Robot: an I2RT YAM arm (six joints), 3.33 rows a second.
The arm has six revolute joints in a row. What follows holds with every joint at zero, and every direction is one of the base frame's.
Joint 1 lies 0.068 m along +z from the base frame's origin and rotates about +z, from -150 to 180 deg.
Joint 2 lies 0.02 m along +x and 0.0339 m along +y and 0.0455 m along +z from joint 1 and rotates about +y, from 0 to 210 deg.
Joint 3 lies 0.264 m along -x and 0.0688 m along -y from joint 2 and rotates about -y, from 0 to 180 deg.
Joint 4 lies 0.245 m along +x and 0.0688 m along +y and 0.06 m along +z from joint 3 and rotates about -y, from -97 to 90 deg.
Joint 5 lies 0.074 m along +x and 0.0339 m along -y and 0.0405 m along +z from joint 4 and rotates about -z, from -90 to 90 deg.
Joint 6 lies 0.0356 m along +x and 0.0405 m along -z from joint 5 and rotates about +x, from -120 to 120 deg.
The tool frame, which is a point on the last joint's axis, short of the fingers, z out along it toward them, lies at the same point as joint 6; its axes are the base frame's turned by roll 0, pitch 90 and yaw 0 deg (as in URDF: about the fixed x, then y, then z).
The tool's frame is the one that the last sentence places.
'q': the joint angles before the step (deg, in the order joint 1, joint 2, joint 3, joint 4, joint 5, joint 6). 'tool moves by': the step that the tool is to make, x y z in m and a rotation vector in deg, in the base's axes. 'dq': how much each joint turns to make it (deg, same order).
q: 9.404, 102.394, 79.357, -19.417, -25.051, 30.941
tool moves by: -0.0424, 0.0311, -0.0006, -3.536, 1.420, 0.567
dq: 6.406, -7.017, -7.608, -0.886, 6.406, 1.835
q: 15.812, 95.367, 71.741, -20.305, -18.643, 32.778
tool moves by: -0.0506, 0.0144, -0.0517, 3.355, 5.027, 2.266
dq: 4.670, -5.546, -17.494, 10.004, -1.657, 5.367
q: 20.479, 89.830, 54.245, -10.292, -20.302, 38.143
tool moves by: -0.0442, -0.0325, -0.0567, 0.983, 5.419, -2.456
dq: -3.436, -4.139, -17.318, 8.783, -2.641, 1.139
